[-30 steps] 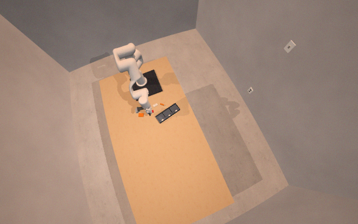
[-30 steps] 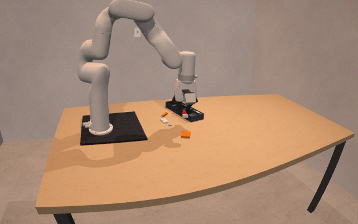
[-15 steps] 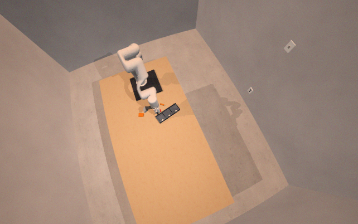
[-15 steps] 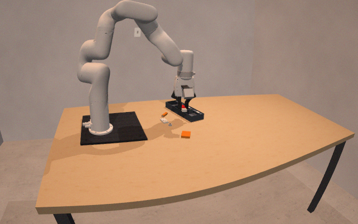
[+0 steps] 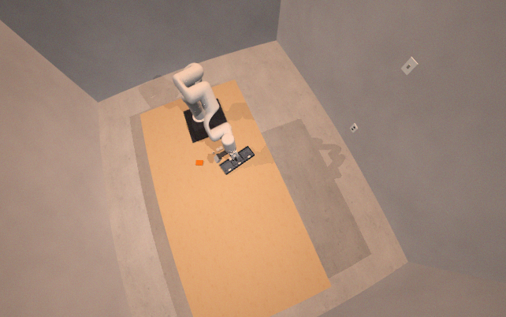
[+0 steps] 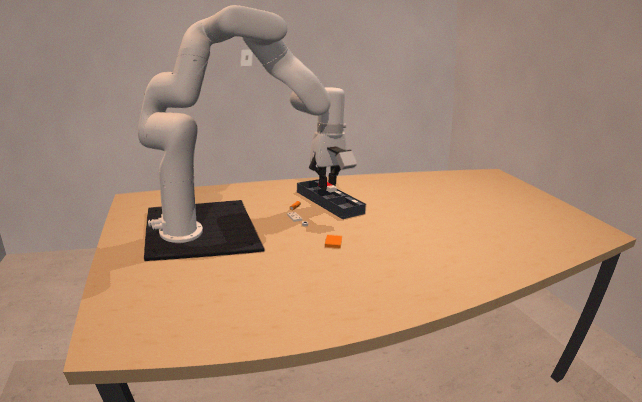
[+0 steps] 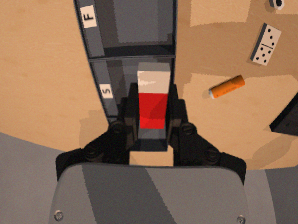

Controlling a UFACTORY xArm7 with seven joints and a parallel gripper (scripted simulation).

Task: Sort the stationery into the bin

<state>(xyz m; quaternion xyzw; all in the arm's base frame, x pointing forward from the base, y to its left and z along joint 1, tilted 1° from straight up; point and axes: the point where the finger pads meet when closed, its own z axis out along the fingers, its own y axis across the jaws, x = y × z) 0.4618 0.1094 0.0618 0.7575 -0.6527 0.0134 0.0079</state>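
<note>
The dark bin tray lies 2 cm ahead of my hand, 2 cm to the left of it and 6 cm below it. From my hand the other things lie so: white flat piece: 12 cm behind, 7 cm to the right, 7 cm below; then orange stick: 10 cm behind, 1 cm to the left, 7 cm below; then eraser: 1 cm to the right, 2 cm below.
</note>
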